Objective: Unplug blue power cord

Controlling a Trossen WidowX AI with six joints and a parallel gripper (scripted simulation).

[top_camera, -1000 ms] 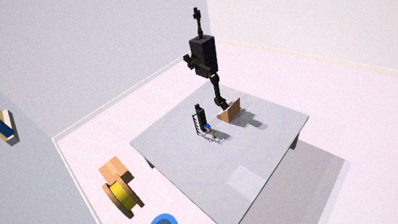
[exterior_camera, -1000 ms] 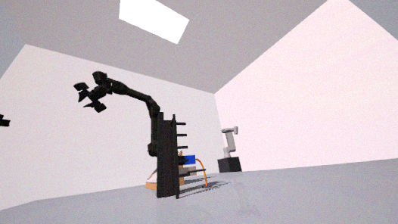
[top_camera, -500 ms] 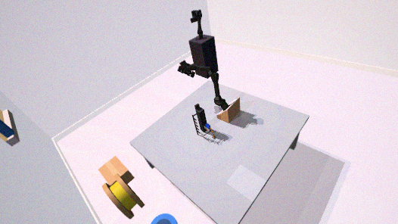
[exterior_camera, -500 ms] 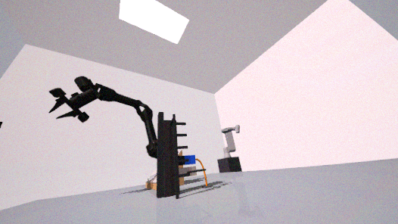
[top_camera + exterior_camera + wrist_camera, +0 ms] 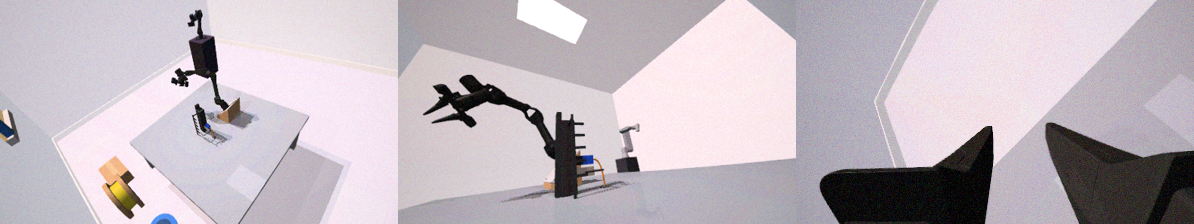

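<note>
The blue plug lies 53 cm to the left of my gripper tip, 18 cm below it and 14 cm ahead of it. Also, from my gripper tip: black power strip (46 cm to the left, 16 cm below, 13 cm ahead).
</note>
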